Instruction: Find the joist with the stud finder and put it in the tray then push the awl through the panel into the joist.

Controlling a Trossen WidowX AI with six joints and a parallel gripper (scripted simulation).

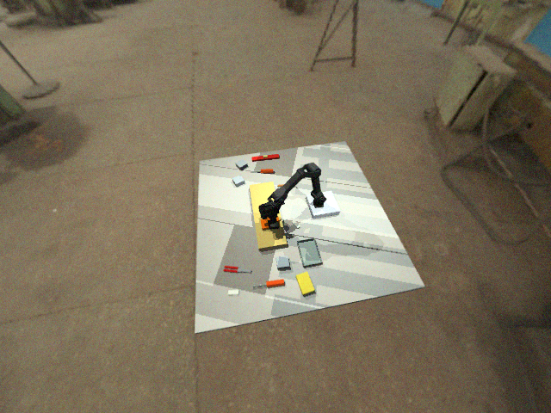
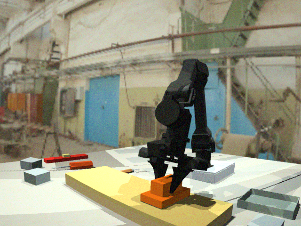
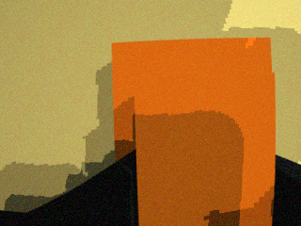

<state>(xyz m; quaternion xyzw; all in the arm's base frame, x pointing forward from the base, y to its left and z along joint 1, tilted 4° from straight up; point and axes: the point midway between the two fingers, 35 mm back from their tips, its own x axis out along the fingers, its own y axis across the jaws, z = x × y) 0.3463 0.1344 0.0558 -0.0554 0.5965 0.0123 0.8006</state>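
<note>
Right now the grey tray is 23 cm behind my gripper tip, 21 cm to the left of it and 5 cm below it. Round my gripper tip: yellow block 39 cm to the left, 18 cm behind, 5 cm below; orange stud finder 2 cm behind, 2 cm above; awl 35 cm to the right, 16 cm behind, 6 cm below.
</note>
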